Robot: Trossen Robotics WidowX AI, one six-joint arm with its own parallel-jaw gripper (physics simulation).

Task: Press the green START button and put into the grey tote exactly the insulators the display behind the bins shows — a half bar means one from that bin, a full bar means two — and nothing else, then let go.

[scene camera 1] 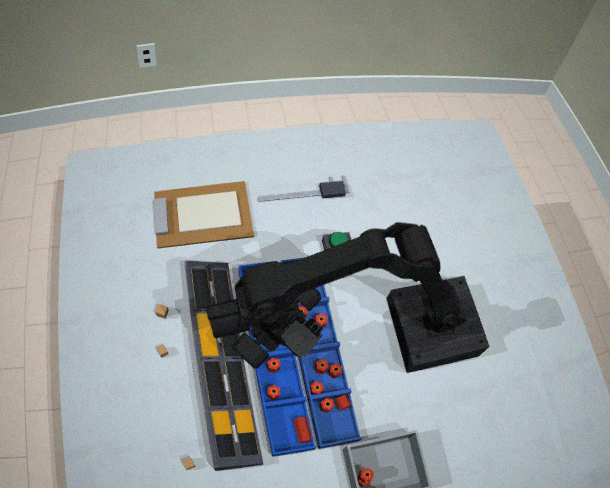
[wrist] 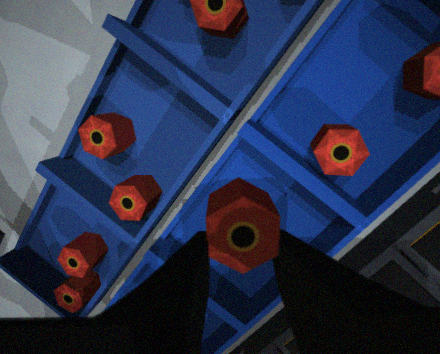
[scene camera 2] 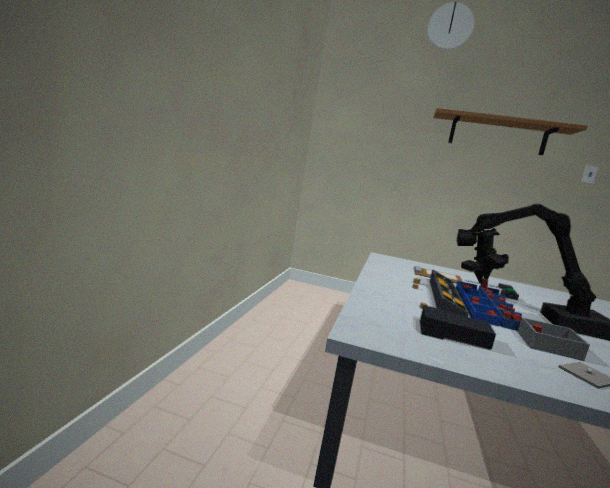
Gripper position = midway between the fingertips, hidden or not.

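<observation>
Visible in the scene: my gripper (scene camera 1: 281, 331), (wrist: 240, 241), (scene camera 2: 482, 282); a dark block (scene camera 2: 434, 322); a grey caliper (scene camera 1: 331, 189); a grey tote (scene camera 1: 402, 453); a display (wrist: 389, 238).
</observation>
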